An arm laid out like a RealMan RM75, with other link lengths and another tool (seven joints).
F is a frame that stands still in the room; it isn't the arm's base.
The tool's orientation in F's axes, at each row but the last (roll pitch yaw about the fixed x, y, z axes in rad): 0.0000, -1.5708, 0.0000; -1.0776, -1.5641, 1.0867; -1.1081, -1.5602, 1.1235; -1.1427, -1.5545, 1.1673; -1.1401, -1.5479, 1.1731; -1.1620, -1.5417, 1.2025; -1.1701, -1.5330, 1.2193
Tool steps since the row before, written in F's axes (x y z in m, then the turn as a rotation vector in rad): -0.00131, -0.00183, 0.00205, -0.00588, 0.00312, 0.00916; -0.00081, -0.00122, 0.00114, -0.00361, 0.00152, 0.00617; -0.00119, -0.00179, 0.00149, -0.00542, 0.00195, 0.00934; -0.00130, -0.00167, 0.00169, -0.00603, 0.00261, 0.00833; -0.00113, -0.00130, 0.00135, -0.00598, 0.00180, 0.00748; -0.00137, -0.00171, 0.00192, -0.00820, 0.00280, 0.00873; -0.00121, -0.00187, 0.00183, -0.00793, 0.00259, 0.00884
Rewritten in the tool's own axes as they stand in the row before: 0.00205, -0.00183, 0.00131, 0.00916, 0.00312, 0.00588; 0.00113, -0.00122, 0.00082, 0.00617, 0.00152, 0.00362; 0.00147, -0.00179, 0.00122, 0.00933, 0.00194, 0.00543; 0.00166, -0.00166, 0.00135, 0.00833, 0.00263, 0.00602; 0.00131, -0.00129, 0.00119, 0.00746, 0.00184, 0.00599; 0.00186, -0.00170, 0.00146, 0.00872, 0.00290, 0.00818; 0.00175, -0.00187, 0.00133, 0.00882, 0.00267, 0.00792
